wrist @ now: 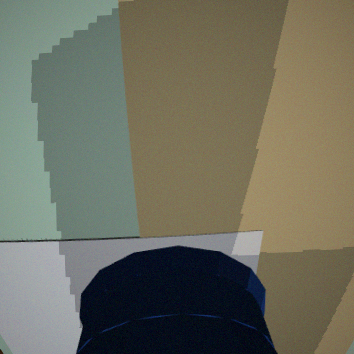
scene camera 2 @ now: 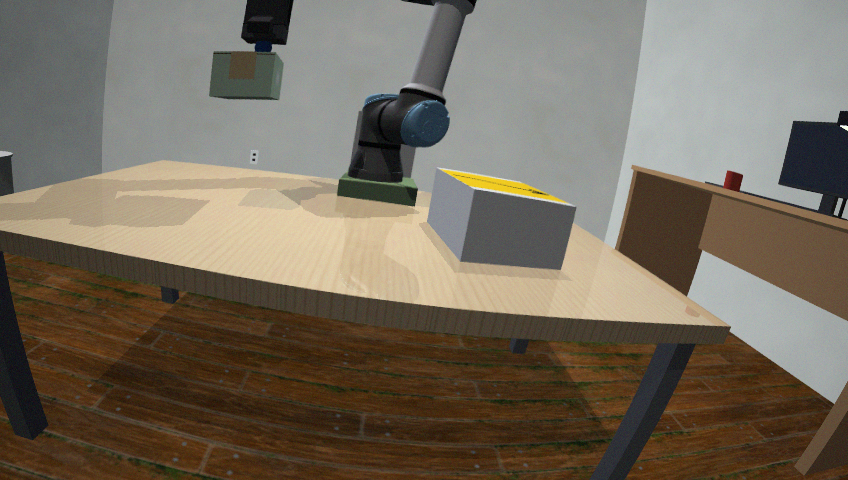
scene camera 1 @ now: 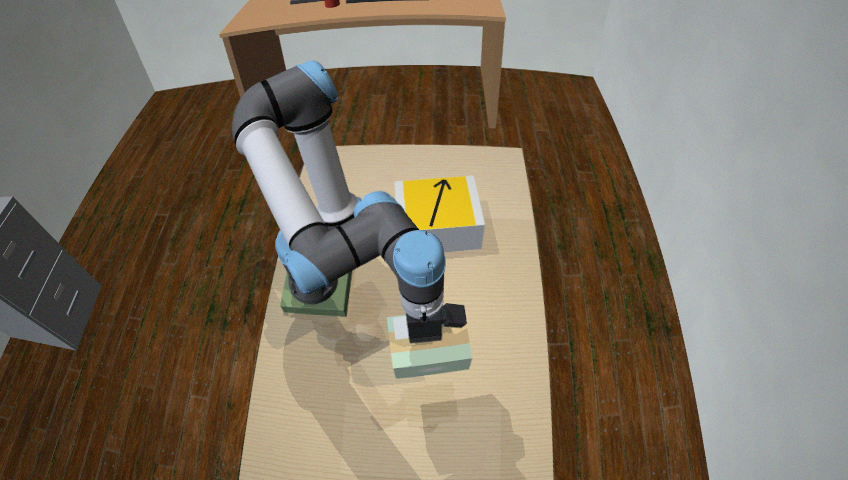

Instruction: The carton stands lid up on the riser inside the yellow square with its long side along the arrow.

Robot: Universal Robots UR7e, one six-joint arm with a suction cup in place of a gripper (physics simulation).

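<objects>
A white riser is out of frame in the wrist view, while scene camera 1 and scene camera 2 show it. On the riser, (scene camera 1: 449, 208) and (scene camera 2: 495, 185) are the same spot.
</objects>
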